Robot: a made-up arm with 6 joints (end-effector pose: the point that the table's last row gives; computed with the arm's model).
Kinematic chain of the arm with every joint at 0, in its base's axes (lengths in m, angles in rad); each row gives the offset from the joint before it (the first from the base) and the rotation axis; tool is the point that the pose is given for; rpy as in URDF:
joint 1: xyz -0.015 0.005 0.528 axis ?
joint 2: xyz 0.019 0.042 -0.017 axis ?
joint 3: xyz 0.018 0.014 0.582 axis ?
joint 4: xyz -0.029 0 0.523 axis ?
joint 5: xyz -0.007 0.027 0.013 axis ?
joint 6: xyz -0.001 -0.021 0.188 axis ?
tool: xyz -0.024 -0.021 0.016 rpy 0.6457 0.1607 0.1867
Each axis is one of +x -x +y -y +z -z.
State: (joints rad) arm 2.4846 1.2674 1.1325 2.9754 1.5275 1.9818
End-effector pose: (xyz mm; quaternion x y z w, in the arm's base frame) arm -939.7 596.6 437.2 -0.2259 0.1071 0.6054 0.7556
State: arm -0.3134 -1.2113 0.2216 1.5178 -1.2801 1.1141
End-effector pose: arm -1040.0 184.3 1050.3 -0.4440 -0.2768 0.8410 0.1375
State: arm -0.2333 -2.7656 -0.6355 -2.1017 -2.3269 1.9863
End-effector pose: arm -117.9 245.6 -439.7 0.2137 -0.6688 -0.6309 0.3302
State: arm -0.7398 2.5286 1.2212 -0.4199 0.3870 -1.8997
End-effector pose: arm -52.1 126.6 -552.5 -0.6469 0.7427 0.1720 0.0174
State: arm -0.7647 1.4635 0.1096 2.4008 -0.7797 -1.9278
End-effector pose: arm 848.9 -931.7 489.6 0.7993 0.4850 -0.3191 0.1553
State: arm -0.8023 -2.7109 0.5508 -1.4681 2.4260 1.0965
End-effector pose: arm -432.9 339.9 -254.6 0.4761 -0.1171 0.7041 0.5137
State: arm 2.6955 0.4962 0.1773 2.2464 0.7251 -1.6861
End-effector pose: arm -656.4 173.4 1640.7 0.3573 -0.1195 -0.9194 0.1125
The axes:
joint 1: +z
joint 2: +y
joint 3: +y
joint 4: +z
joint 5: +y
joint 6: +z

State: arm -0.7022 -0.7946 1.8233 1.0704 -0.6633 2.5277
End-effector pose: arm 102.6 -139.9 1377.2 0.0917 -0.0792 0.9764 0.1787
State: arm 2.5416 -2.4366 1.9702 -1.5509 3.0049 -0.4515
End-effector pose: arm 437.7 -309.2 367.8 -0.5701 0.8119 -0.0658 0.1073
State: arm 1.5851 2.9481 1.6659 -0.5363 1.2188 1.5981
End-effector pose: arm 48.8 -477.5 4.9 -0.1383 -0.0697 -0.9825 0.1035
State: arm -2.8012 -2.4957 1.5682 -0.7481 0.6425 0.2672
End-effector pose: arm 820.3 329.9 507.7 -0.0226 -0.5317 -0.8327 0.1528
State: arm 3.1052 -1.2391 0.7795 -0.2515 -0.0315 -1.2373
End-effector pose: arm 892.1 -115.7 1351.3 0.3162 0.4241 0.6740 0.5157
